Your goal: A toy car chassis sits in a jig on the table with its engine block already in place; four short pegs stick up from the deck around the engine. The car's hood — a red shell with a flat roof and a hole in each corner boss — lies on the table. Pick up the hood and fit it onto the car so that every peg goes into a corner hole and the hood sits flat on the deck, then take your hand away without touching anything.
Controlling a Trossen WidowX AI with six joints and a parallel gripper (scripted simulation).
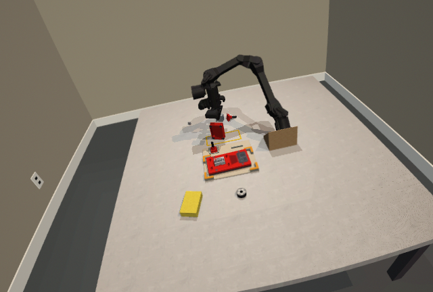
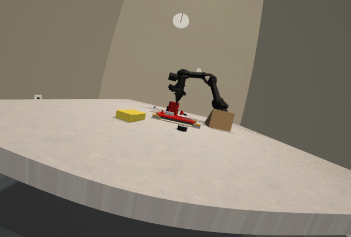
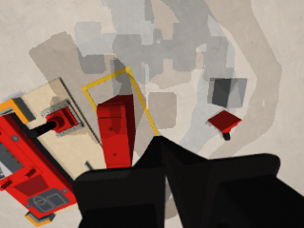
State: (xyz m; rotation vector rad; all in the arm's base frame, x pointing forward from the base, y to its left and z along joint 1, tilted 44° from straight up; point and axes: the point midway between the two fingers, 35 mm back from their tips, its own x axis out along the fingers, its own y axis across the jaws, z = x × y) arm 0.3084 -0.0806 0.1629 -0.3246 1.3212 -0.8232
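Now: the red hood 10 mm ahead of my gripper tip, 30 mm to the left of it and 50 mm below it. From my gripper tip the other things lie so: small black wheel: 40 mm behind, 450 mm to the left, 80 mm below; then grey engine block: 30 mm ahead, 260 mm to the left, 70 mm below; then yellow block: 170 mm ahead, 460 mm to the left, 80 mm below.
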